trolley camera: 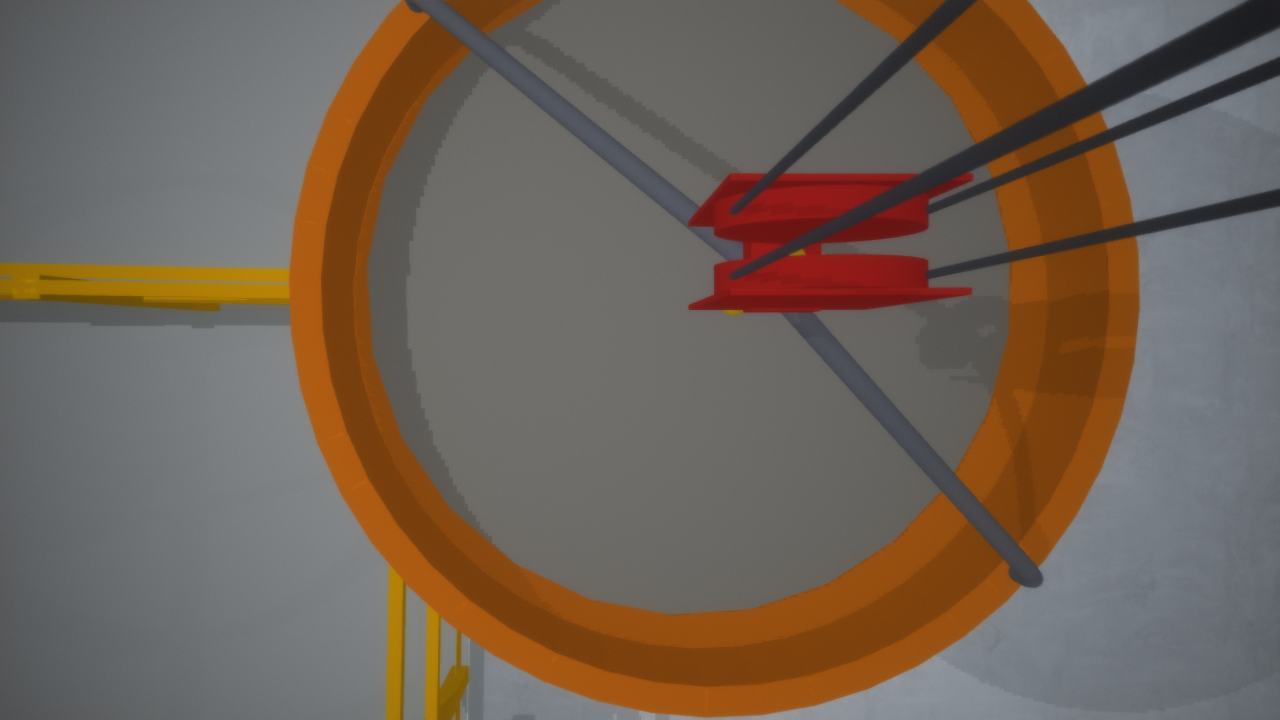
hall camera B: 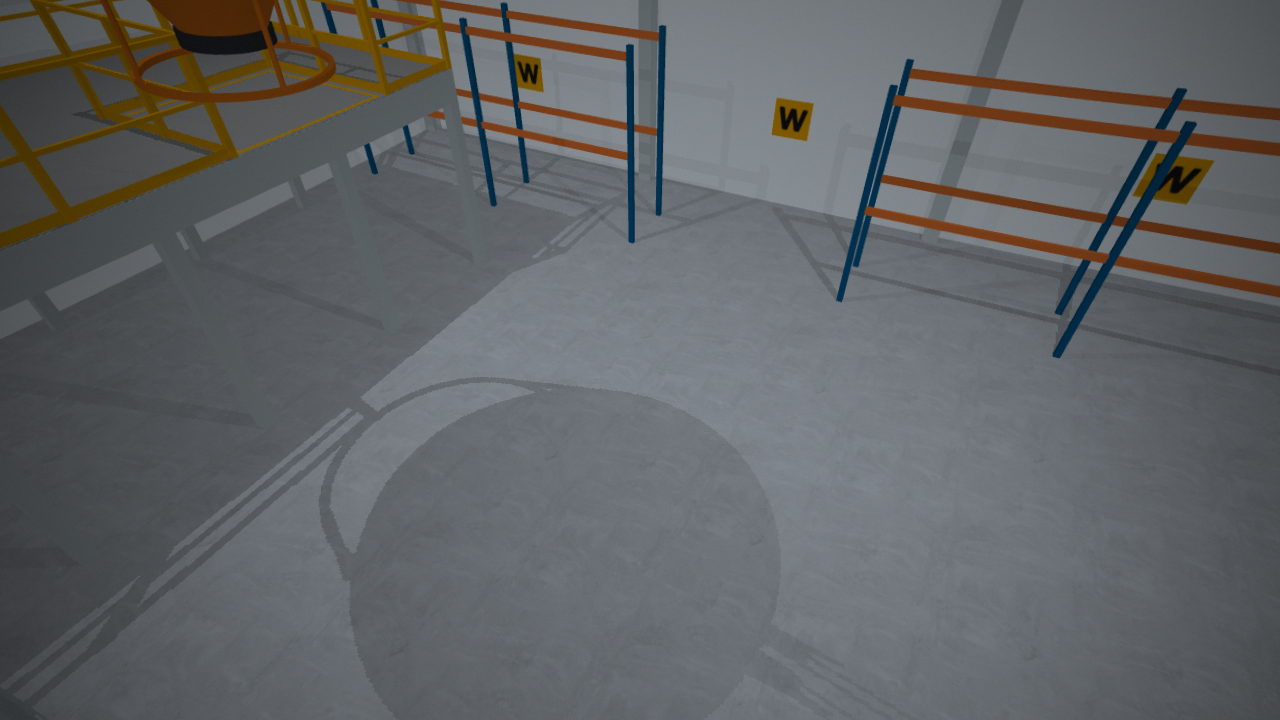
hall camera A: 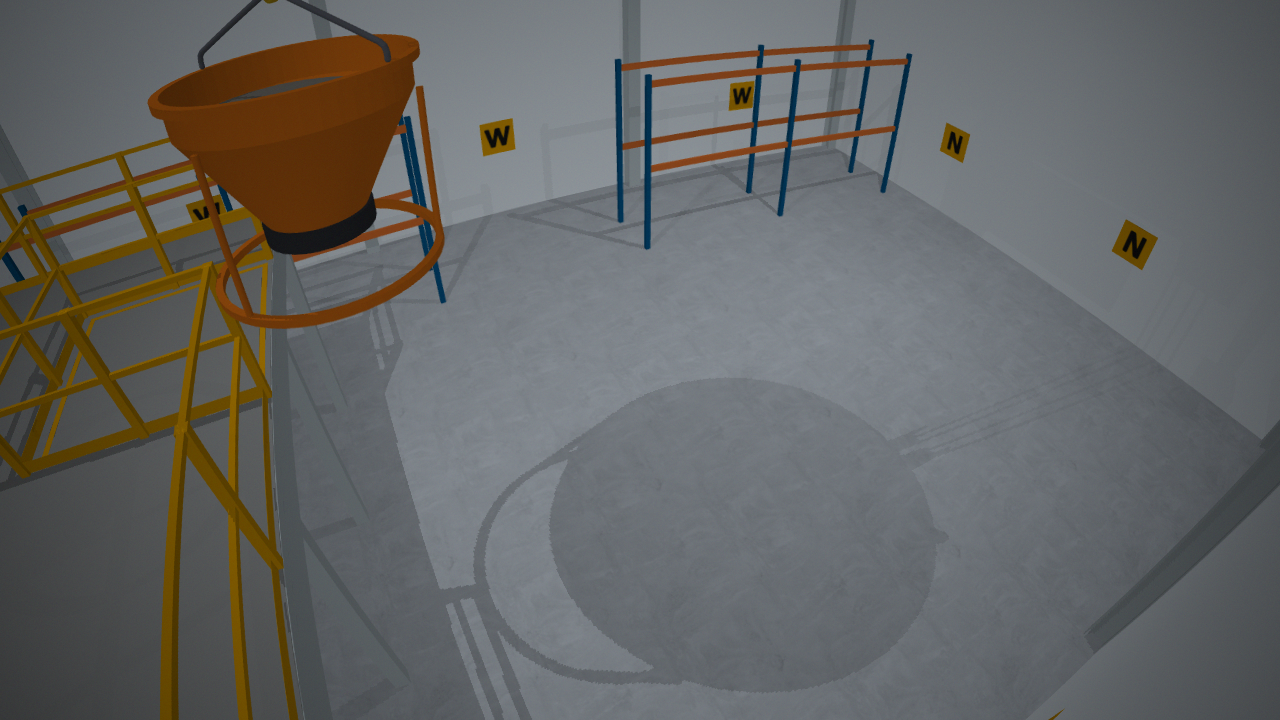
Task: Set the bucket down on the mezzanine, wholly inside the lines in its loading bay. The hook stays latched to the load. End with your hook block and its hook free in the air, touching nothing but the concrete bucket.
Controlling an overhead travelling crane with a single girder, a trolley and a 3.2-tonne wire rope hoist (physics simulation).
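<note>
The orange concrete bucket, filled with grey concrete, hangs upright in the air. Its lower ring overlaps yellow rails in both hall views; its exact height above the deck is hard to tell. My red hook block is above the bucket on its ropes, with the hook on the grey bail; most of the hook is hidden. The mezzanine is at the left. Thin yellow bay lines show beyond the rails in hall camera A. In the trolley view the bucket covers part of the deck edge.
Yellow guard rails stand on the deck, one running under the bucket in the trolley view. Blue and orange racks stand by the W wall. The bucket's round shadow lies on the floor.
</note>
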